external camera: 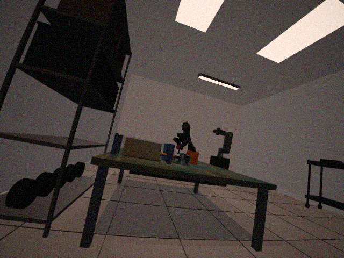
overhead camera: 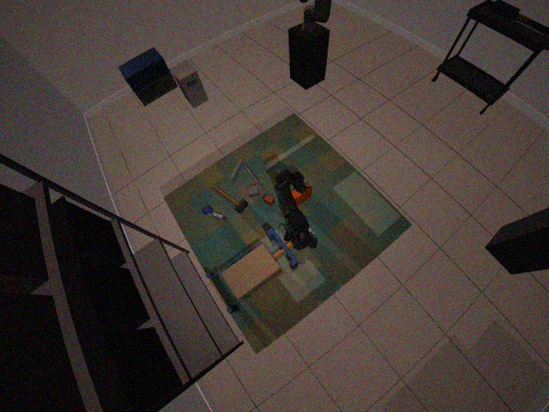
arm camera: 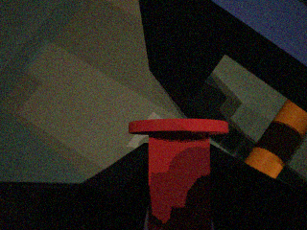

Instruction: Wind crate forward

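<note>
Now: gripper tip 40 mm past the red-knobbed crank handle, 30 mm to the left of it and 30 mm above it. Also, from my gripper tip: red knob: 10 mm behind, 10 mm to the right; winch: 110 mm behind, 70 mm to the right, 100 mm below; grey block: 10 mm behind, 550 mm to the right, 120 mm below.
</note>
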